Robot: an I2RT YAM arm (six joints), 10 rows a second.
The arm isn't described. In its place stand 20 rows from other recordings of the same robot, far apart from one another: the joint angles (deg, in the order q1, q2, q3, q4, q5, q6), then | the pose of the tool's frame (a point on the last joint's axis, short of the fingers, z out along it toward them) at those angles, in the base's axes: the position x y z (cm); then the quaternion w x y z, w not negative.
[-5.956 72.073 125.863 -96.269 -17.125 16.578] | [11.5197, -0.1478, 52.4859, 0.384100, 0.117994, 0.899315, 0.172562]
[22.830 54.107 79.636 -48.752 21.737 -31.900] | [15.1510, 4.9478, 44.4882, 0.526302, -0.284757, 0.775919, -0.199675]
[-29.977 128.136 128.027 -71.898 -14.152 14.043] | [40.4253, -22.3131, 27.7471, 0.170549, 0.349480, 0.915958, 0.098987]
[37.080 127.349 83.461 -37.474 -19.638 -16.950] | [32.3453, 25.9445, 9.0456, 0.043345, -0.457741, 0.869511, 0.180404]
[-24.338 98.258 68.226 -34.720 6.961 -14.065] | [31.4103, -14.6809, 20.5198, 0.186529, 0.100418, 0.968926, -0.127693]
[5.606 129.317 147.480 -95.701 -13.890 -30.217] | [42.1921, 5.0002, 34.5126, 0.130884, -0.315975, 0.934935, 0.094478]
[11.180 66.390 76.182 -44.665 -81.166 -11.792] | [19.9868, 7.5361, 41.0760, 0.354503, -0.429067, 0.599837, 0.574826]
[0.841 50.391 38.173 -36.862 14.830 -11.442] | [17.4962, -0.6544, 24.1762, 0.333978, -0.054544, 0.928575, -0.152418]
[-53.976 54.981 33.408 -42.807 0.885 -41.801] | [9.7061, -13.4411, 19.6601, 0.143088, 0.105107, 0.969402, -0.169525]
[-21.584 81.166 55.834 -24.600 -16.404 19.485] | [27.9116, -9.9608, 24.1009, 0.341472, 0.280407, 0.887940, 0.127798]
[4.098 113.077 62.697 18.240 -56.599 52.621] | [40.2025, 5.8600, 15.6124, 0.177719, 0.107567, 0.796780, 0.567439]
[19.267 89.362 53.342 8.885 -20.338 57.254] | [32.2598, 12.5871, 23.2963, 0.309762, 0.186281, 0.824092, 0.436142]
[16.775 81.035 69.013 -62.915 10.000 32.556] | [25.0075, 6.8927, 27.6618, 0.154717, 0.146894, 0.976682, -0.024030]
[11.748 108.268 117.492 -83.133 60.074 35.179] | [35.9133, 4.3173, 37.4527, 0.308488, 0.242651, 0.825099, -0.406407]
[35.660 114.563 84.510 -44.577 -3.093 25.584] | [32.4599, 23.5269, 17.7219, 0.101413, -0.090591, 0.986513, 0.091108]
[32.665 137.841 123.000 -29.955 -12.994 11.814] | [45.4500, 30.0901, 20.9360, 0.313917, -0.208755, 0.894255, 0.241216]
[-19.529 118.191 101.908 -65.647 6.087 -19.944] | [38.7103, -14.1306, 22.6769, 0.048254, 0.000129, 0.996121, -0.073580]
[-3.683 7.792 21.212 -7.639 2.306 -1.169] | [9.1552, -0.7328, 27.5553, 0.740479, 0.029631, 0.669925, -0.044877]
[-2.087 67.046 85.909 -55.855 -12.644 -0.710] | [21.6475, -0.0091, 42.7158, 0.445819, -0.038449, 0.889987, 0.087689]
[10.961 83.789 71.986 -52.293 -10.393 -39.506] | [28.4622, 6.1666, 28.6507, 0.238085, -0.432118, 0.869286, 0.030513]
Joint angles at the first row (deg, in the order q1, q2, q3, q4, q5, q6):
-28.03, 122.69, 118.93, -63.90, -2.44, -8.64
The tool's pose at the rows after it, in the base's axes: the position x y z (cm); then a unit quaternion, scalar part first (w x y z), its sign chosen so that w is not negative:
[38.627, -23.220, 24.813, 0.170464, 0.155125, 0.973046, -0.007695]
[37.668, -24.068, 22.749, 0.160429, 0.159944, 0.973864, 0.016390]
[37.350, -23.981, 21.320, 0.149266, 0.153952, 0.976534, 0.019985]
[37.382, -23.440, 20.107, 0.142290, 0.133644, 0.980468, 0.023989]
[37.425, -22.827, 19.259, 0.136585, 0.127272, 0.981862, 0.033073]
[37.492, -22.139, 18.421, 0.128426, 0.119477, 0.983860, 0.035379]
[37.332, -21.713, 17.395, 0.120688, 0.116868, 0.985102, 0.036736]
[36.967, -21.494, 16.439, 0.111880, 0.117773, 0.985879, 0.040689]
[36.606, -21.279, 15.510, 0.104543, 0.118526, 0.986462, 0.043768]
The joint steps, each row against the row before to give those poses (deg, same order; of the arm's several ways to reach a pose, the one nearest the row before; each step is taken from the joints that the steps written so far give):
-3.50, 0.42, -5.68, 2.32, -4.13, -3.70
-1.77, 0.00, -4.43, 2.12, -2.53, -1.00
-0.13, 0.00, -3.09, 1.64, 0.00, -0.99
0.59, 0.07, -2.55, 1.59, -0.24, -1.86
0.65, -0.01, -1.86, 0.88, -0.62, -0.11
0.84, 0.01, -1.84, 0.91, 0.22, -0.19
0.39, -0.01, -2.29, 1.45, 0.26, -0.02
0.00, 0.00, -2.15, 1.02, 0.00, 0.00
0.00, 0.01, -2.11, 1.21, 0.03, 0.00

